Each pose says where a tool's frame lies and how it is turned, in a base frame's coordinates. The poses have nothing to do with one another.
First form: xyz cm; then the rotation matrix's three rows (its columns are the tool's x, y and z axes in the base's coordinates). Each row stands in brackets.
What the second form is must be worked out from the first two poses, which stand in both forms.
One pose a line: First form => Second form
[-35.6 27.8 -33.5], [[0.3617 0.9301 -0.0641], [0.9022 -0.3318 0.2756], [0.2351 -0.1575 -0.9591]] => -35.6 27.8 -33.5 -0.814 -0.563 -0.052 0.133
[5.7 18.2 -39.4], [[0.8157 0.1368 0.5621], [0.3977 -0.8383 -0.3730], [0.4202 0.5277 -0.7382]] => 5.7 18.2 -39.4 0.921 0.145 0.267 0.245
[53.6 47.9 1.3], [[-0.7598 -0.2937 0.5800], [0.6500 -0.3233 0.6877], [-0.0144 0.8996 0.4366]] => 53.6 47.9 1.3 0.178 0.500 0.794 0.297
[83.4 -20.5 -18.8], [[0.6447 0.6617 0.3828], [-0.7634 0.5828 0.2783], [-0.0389 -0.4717 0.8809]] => 83.4 -20.5 -18.8 -0.213 0.120 -0.404 0.882
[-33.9 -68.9 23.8], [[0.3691 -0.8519 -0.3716], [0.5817 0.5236 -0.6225], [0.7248 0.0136 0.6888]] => -33.9 -68.9 23.8 0.198 -0.341 0.446 0.803
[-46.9 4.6 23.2], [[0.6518 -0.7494 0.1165], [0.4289 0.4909 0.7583], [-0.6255 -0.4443 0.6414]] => -46.9 4.6 23.2 -0.360 0.222 0.353 0.834
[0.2 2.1 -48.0], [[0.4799 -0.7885 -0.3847], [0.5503 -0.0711 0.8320], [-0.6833 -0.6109 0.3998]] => 0.2 2.1 -48.0 -0.536 0.111 0.498 0.672
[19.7 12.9 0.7], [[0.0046 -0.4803 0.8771], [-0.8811 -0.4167 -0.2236], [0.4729 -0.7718 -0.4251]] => 19.7 12.9 0.7 -0.679 0.501 -0.497 0.202
